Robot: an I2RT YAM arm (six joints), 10 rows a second.
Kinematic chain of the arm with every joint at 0, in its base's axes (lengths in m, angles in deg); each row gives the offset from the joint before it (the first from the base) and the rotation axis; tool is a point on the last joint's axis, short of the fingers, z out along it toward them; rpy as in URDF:
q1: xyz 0 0 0.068 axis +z
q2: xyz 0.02 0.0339 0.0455 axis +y
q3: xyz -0.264 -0.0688 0 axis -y
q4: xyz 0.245 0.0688 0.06 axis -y
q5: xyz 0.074 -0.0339 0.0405 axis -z
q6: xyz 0.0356 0 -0.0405 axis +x
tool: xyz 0 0 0 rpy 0 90 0
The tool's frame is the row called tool.
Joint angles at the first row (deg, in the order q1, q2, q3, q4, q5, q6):
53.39 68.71 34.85 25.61 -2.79 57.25
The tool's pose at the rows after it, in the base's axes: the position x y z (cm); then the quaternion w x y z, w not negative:
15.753, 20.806, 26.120, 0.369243, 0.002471, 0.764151, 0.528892
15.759, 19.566, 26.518, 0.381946, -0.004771, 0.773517, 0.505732
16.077, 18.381, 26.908, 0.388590, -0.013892, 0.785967, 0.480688
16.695, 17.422, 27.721, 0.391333, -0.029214, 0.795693, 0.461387
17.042, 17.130, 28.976, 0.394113, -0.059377, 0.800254, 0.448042
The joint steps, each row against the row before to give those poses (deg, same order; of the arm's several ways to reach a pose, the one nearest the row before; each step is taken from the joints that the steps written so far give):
-0.84 -2.84 0.00 -4.27 0.48 -2.38
-1.74 -3.11 0.05 -4.83 -0.13 -2.77
-2.52 -2.21 0.82 -5.35 -1.22 -2.95
-2.99 -1.04 2.21 -5.23 -2.60 -3.31
-1.42 -0.11 3.35 -4.74 -2.38 -4.04

